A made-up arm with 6 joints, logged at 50 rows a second.
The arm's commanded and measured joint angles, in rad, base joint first. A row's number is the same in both.
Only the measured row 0 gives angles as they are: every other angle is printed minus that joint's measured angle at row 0.
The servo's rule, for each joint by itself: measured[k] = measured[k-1] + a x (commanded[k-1-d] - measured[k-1]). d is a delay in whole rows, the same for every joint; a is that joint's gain. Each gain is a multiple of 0.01, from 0.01 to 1. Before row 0 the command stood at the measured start. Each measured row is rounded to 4 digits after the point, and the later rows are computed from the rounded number. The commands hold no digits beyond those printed.
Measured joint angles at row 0:
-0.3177, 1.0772, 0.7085, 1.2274, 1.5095, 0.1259
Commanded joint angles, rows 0 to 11:
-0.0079, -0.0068, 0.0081, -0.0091, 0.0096, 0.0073
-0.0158, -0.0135, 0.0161, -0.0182, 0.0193, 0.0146
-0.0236, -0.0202, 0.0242, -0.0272, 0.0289, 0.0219
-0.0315, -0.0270, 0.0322, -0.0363, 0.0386, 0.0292
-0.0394, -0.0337, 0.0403, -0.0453, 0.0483, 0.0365
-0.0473, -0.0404, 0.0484, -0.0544, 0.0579, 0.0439
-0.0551, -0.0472, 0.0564, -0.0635, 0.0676, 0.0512
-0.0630, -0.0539, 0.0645, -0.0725, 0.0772, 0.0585
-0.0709, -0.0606, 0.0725, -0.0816, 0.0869, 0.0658
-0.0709, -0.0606, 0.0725, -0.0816, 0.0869, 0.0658
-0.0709, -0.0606, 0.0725, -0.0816, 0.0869, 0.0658
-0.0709, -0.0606, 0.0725, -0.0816, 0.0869, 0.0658
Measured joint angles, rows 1 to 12:
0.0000, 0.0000, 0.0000, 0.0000, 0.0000, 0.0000
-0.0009, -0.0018, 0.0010, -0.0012, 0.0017, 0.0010
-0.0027, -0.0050, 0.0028, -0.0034, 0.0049, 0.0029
-0.0052, -0.0091, 0.0054, -0.0065, 0.0092, 0.0056
-0.0084, -0.0139, 0.0086, -0.0104, 0.0145, 0.0089
-0.0121, -0.0192, 0.0124, -0.0149, 0.0206, 0.0128
-0.0163, -0.0249, 0.0167, -0.0200, 0.0273, 0.0172
-0.0210, -0.0309, 0.0215, -0.0257, 0.0346, 0.0220
-0.0260, -0.0371, 0.0267, -0.0318, 0.0423, 0.0271
-0.0314, -0.0434, 0.0322, -0.0383, 0.0503, 0.0325
-0.0361, -0.0480, 0.0370, -0.0439, 0.0569, 0.0372
-0.0403, -0.0514, 0.0413, -0.0488, 0.0623, 0.0412
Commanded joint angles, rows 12 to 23:
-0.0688, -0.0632, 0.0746, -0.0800, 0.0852, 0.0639
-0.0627, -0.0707, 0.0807, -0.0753, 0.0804, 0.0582
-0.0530, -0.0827, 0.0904, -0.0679, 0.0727, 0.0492
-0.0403, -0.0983, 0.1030, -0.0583, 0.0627, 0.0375
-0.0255, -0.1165, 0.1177, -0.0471, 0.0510, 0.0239
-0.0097, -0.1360, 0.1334, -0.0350, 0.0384, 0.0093
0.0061, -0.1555, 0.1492, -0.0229, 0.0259, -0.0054
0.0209, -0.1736, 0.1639, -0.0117, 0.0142, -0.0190
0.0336, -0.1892, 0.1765, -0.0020, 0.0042, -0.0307
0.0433, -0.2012, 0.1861, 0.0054, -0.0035, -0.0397
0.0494, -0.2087, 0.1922, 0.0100, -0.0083, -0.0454
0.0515, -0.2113, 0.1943, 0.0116, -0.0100, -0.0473
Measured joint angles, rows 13 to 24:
-0.0440, -0.0539, 0.0450, -0.0531, 0.0667, 0.0446
-0.0470, -0.0564, 0.0486, -0.0566, 0.0700, 0.0473
-0.0489, -0.0603, 0.0525, -0.0590, 0.0719, 0.0488
-0.0494, -0.0663, 0.0570, -0.0602, 0.0720, 0.0489
-0.0483, -0.0749, 0.0625, -0.0600, 0.0703, 0.0473
-0.0456, -0.0861, 0.0691, -0.0583, 0.0668, 0.0440
-0.0413, -0.0996, 0.0768, -0.0553, 0.0617, 0.0391
-0.0356, -0.1147, 0.0855, -0.0511, 0.0553, 0.0329
-0.0288, -0.1306, 0.0949, -0.0460, 0.0479, 0.0256
-0.0213, -0.1464, 0.1047, -0.0403, 0.0400, 0.0177
-0.0135, -0.1612, 0.1145, -0.0344, 0.0322, 0.0097
-0.0060, -0.1740, 0.1238, -0.0286, 0.0249, 0.0020

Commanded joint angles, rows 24 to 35:
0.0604, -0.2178, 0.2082, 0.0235, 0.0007, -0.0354
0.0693, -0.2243, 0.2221, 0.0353, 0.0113, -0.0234
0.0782, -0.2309, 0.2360, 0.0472, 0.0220, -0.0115
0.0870, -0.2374, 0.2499, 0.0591, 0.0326, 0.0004
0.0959, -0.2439, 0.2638, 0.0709, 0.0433, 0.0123
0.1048, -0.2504, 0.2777, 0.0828, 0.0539, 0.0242
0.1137, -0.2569, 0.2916, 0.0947, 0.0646, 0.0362
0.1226, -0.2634, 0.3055, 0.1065, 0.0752, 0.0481
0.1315, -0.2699, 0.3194, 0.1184, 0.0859, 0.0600
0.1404, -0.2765, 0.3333, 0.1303, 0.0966, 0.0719
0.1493, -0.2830, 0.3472, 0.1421, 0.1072, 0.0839
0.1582, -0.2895, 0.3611, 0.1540, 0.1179, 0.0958
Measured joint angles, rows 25 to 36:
0.0009, -0.1841, 0.1323, -0.0234, 0.0186, -0.0049
0.0080, -0.1932, 0.1414, -0.0173, 0.0154, -0.0092
0.0154, -0.2016, 0.1511, -0.0105, 0.0147, -0.0112
0.0229, -0.2095, 0.1613, -0.0030, 0.0160, -0.0112
0.0306, -0.2170, 0.1719, 0.0051, 0.0190, -0.0096
0.0384, -0.2243, 0.1829, 0.0137, 0.0234, -0.0065
0.0464, -0.2313, 0.1943, 0.0227, 0.0289, -0.0022
0.0545, -0.2382, 0.2060, 0.0321, 0.0353, 0.0032
0.0627, -0.2450, 0.2179, 0.0418, 0.0425, 0.0095
0.0710, -0.2517, 0.2301, 0.0518, 0.0503, 0.0166
0.0793, -0.2584, 0.2425, 0.0620, 0.0586, 0.0243
0.0877, -0.2650, 0.2551, 0.0724, 0.0673, 0.0326

